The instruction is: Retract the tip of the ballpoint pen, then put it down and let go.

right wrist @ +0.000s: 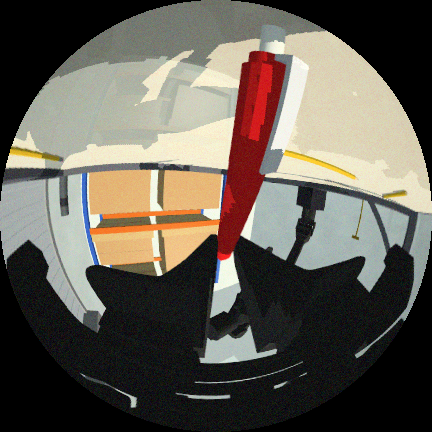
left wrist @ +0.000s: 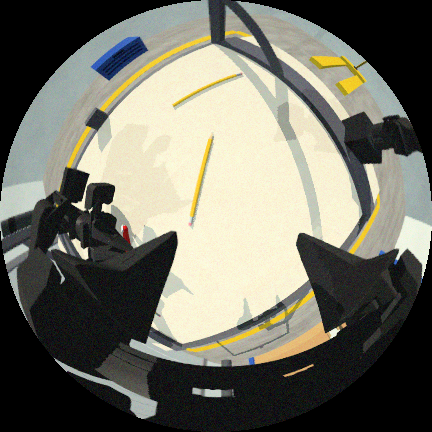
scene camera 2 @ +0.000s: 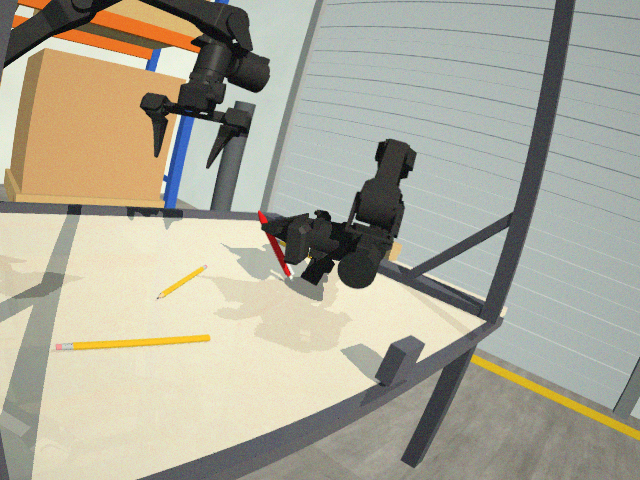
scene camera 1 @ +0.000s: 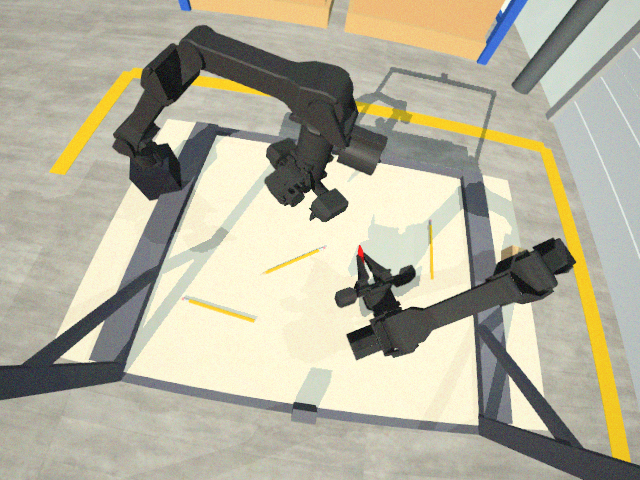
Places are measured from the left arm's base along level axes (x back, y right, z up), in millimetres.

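Where they show: left gripper, fingertip midpoint: (left wrist: 240, 238) (scene camera 2: 181, 162) (scene camera 1: 298, 204); right gripper, fingertip midpoint: (right wrist: 224, 240) (scene camera 2: 263, 225) (scene camera 1: 360, 254); left arm's base, origin of the base link: (left wrist: 374, 136) (scene camera 1: 149, 160).
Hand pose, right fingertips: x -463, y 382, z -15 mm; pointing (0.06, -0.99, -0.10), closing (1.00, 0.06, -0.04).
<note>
Things, the pixels of their top centre, and the offset from my right fingertips. Level surfaces: height alone.
- table, its level: dz -91 mm
- grey-white button, middle of its top: (right wrist: 275, 56) dx -7, dy +70, dz -68 mm
- white clip, middle of its top: (right wrist: 285, 174) dx -2, dy +63, dz -42 mm
- yellow pencil, middle of its top: (scene camera 2: 184, 277) (right wrist: 325, 168) (left wrist: 199, 176) (scene camera 1: 293, 260) dx +152, dy -51, dz -82 mm
The red ballpoint pen (scene camera 1: 360, 251) (scene camera 2: 276, 248) (left wrist: 126, 234) (right wrist: 255, 110) is tilted, its narrow red end up and its button end down over the table (scene camera 1: 232, 356) (scene camera 2: 206, 403). My right gripper (scene camera 2: 264, 225) (right wrist: 224, 240) is shut on the pen near the narrow end. In the right wrist view the grey-white button (right wrist: 272, 39) sticks out of the far end, beside the white clip (right wrist: 292, 97). I cannot tell whether the button touches the table. My left gripper (scene camera 2: 182, 161) (left wrist: 240, 238) is open and empty, high above the table, left of the pen in both scene views.
One yellow pencil (scene camera 1: 294, 259) (scene camera 2: 181, 282) (left wrist: 202, 175) lies left of the right gripper, a second (scene camera 1: 222, 310) (scene camera 2: 139, 342) (left wrist: 207, 89) farther left, and a third (scene camera 1: 431, 253) to the right in scene camera 1. A dark frame (scene camera 1: 206, 397) edges the table.
</note>
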